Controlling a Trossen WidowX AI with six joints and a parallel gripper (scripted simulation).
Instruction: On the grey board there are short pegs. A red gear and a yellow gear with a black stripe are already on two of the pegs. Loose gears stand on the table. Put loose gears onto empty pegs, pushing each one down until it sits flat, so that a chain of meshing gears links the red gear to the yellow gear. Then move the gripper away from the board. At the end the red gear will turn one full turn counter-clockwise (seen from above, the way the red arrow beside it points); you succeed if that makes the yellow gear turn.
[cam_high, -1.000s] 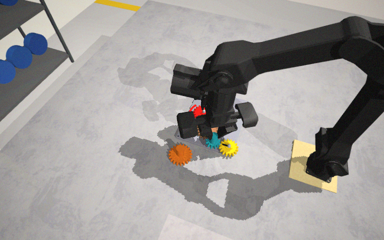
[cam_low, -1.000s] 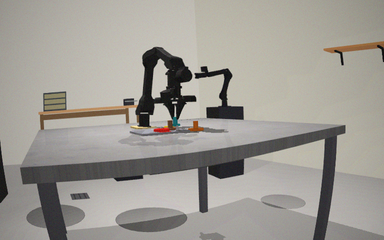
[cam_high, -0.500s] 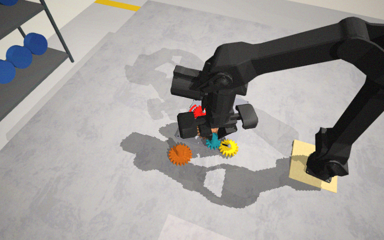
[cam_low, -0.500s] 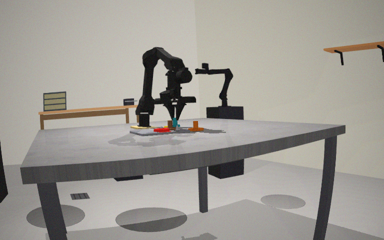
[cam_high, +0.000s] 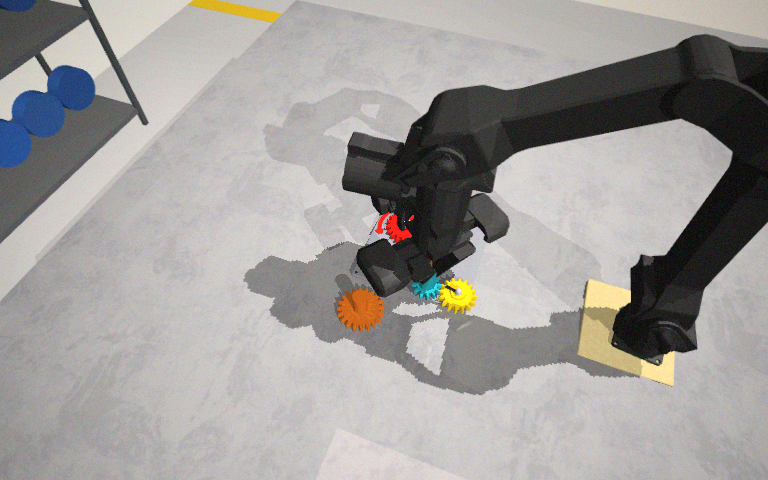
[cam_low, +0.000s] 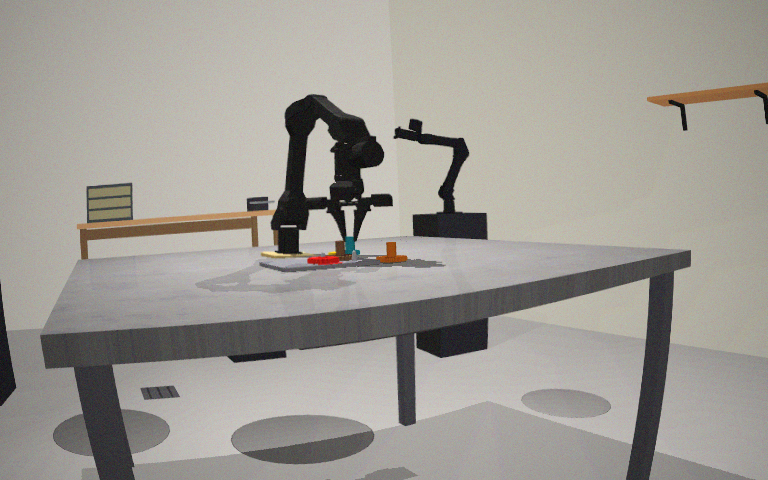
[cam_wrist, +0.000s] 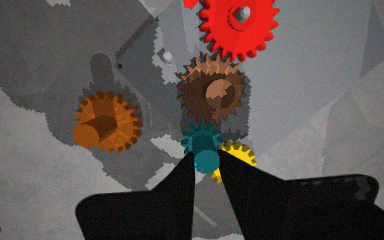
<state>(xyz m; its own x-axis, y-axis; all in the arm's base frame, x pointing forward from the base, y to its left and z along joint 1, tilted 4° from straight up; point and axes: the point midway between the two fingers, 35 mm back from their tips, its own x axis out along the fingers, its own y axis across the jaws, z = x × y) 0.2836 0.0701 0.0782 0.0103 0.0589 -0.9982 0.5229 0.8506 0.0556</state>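
My gripper tip is now 4 cm past the yellow gear, 3 cm above it and 1 cm to the left of it. Round my gripper tip: orange gear 7 cm to the left, 7 cm ahead, 3 cm below; brown gear 4 cm to the right, 4 cm ahead, 2 cm below; teal gear 1 cm below.
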